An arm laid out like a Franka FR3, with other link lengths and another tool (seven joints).
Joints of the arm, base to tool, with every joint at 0 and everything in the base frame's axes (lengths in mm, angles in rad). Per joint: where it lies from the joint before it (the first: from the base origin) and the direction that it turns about. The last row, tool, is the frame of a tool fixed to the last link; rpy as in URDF.
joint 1: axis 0 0 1 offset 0.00 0.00 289.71
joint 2: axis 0 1 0 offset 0.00 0.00 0.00
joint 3: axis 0 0 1 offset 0.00 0.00 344.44
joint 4: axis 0 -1 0 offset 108.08 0.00 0.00
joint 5: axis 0 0 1 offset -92.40 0.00 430.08
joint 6: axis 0 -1 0 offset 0.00 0.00 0.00
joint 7: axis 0 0 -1 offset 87.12 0.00 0.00
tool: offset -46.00 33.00 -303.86 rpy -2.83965 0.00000 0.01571
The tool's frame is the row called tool.
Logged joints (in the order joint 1, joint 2, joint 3, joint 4, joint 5, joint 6, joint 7), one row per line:
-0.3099, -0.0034, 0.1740, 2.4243, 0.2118, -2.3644, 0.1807
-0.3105, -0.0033, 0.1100, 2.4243, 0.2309, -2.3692, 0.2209
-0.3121, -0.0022, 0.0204, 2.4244, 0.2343, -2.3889, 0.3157
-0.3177, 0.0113, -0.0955, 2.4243, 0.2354, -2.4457, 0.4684
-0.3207, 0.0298, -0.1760, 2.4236, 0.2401, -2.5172, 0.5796
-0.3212, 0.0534, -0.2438, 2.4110, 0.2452, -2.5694, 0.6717
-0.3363, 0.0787, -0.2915, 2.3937, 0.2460, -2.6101, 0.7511
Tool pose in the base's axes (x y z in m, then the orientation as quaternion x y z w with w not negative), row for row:
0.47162, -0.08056, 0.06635, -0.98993, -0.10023, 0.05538, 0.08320
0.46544, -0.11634, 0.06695, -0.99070, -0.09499, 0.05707, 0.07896
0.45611, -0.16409, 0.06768, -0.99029, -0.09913, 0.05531, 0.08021
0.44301, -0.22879, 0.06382, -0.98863, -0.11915, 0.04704, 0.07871
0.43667, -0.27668, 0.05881, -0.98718, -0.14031, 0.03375, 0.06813
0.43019, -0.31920, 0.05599, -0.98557, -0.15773, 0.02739, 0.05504
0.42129, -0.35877, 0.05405, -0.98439, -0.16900, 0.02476, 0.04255
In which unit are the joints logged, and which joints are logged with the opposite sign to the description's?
The joints are logged in radians. Opposite sign: joint 4, joint 5, joint 6, joint 7.
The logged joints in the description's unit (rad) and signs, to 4 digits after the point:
-0.3099, -0.0034, 0.1740, -2.4243, -0.2118, 2.3644, -0.1807
-0.3105, -0.0033, 0.1100, -2.4243, -0.2309, 2.3692, -0.2209
-0.3121, -0.0022, 0.0204, -2.4244, -0.2343, 2.3889, -0.3157
-0.3177, 0.0113, -0.0955, -2.4243, -0.2354, 2.4457, -0.4684
-0.3207, 0.0298, -0.1760, -2.4236, -0.2401, 2.5172, -0.5796
-0.3212, 0.0534, -0.2438, -2.4110, -0.2452, 2.5694, -0.6717
-0.3363, 0.0787, -0.2915, -2.3937, -0.2460, 2.6101, -0.7511

